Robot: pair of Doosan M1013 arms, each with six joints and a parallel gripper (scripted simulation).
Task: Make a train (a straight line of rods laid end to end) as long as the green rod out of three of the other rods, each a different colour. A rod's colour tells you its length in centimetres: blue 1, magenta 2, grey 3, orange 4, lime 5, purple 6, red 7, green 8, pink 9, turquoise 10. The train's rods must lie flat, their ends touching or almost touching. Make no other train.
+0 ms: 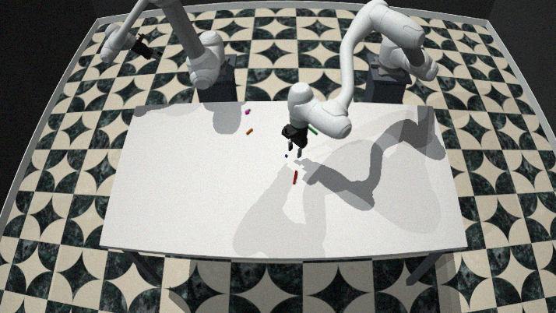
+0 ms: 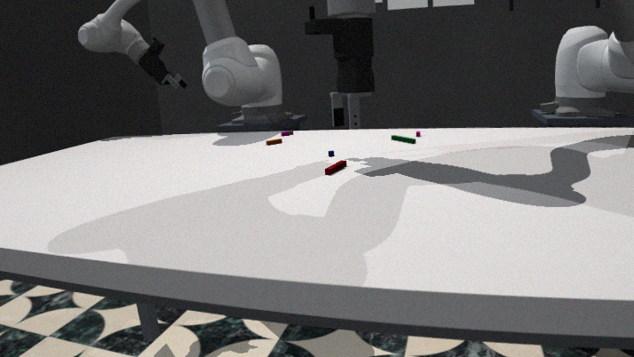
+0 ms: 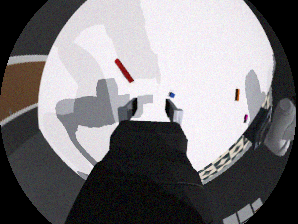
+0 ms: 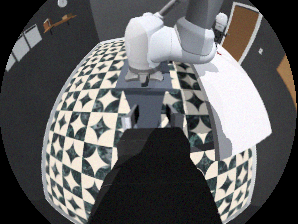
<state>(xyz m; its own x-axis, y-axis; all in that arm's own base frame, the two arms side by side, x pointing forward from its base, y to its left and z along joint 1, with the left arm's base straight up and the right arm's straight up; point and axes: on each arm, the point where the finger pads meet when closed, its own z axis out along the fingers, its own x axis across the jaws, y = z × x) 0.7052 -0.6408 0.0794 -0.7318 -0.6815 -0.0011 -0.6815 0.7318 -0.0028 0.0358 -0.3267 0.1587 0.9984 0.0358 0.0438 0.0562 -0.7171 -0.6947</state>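
Right now the blue rod is 30 mm behind my left hand, 40 mm to the right of it and 70 mm below it. The rest, counted from my left hand: green rod (190 mm behind, 90 mm to the left, 70 mm below); red rod (100 mm ahead, 70 mm below); orange rod (180 mm behind, 220 mm to the right, 70 mm below).
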